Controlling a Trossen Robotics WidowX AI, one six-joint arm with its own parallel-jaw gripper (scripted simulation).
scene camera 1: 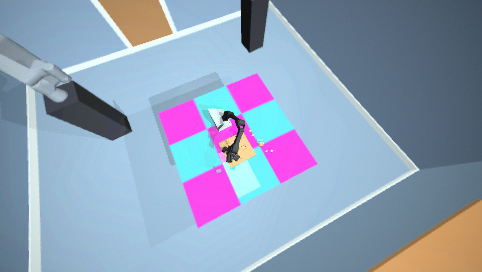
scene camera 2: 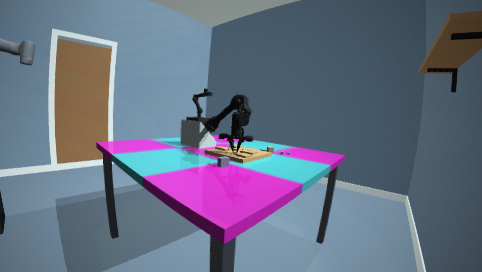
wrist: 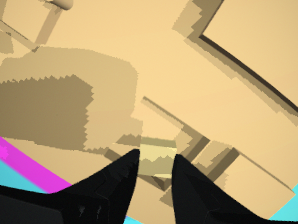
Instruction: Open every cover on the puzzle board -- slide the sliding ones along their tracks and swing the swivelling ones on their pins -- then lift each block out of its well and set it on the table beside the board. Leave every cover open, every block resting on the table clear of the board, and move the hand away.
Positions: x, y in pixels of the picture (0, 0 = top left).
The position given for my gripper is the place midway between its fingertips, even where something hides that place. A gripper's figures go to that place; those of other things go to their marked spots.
My gripper point(wrist: 156, 158): 0.10 m from the lens. A wooden puzzle board point(wrist: 86, 98): 0.11 m from the lens.
